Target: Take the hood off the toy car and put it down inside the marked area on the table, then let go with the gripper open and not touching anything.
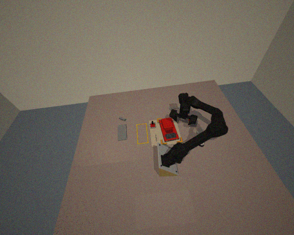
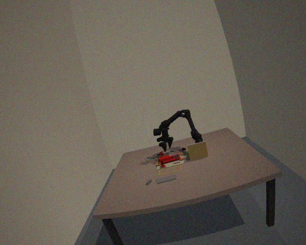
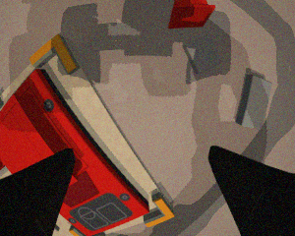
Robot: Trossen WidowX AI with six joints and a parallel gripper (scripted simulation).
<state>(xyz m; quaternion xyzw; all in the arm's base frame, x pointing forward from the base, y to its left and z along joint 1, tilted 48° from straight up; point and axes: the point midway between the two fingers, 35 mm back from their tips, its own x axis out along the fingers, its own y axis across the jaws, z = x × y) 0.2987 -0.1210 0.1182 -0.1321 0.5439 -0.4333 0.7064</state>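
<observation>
Now: gripper tip 4 cm short of the red hood, 11 cm to the right of it and 3 cm above it. From my gripper tip the other things lie so: beige fixture plate 12 cm to the left, 6 cm below.
</observation>
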